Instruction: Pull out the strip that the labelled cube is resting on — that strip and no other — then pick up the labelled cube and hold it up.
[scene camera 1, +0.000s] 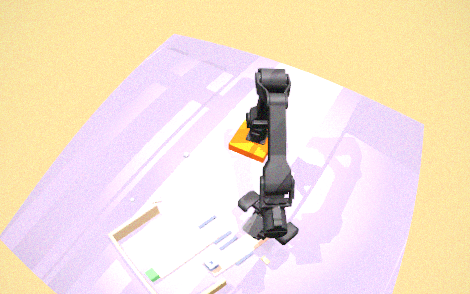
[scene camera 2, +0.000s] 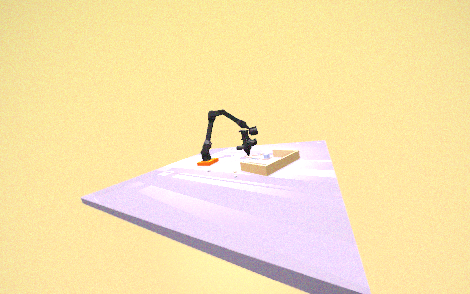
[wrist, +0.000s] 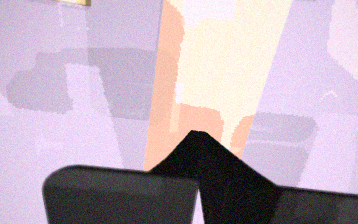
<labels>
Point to a peach-orange strip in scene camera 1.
At 232, 254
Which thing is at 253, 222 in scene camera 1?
The gripper.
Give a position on a peach-orange strip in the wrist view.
At 210, 72
</labels>
